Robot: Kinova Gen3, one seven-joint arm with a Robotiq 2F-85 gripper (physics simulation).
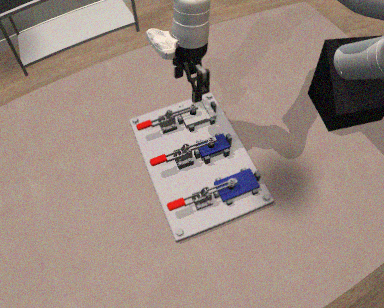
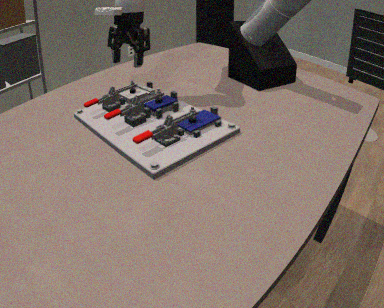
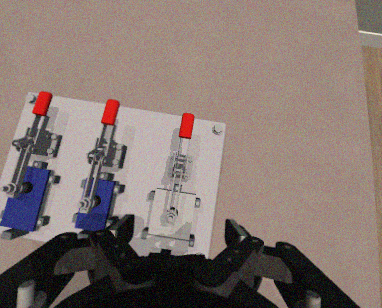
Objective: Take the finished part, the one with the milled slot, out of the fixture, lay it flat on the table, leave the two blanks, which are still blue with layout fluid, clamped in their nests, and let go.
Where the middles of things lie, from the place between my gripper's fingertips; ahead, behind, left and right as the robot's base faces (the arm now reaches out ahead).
The finished part [image 3: 176,238] is 20 mm behind my hand, 10 mm to the left of it and 90 mm below it. Also, from my hand: fixture plate [image 1: 170,183]: 20 mm ahead, 120 mm to the left, 110 mm below.
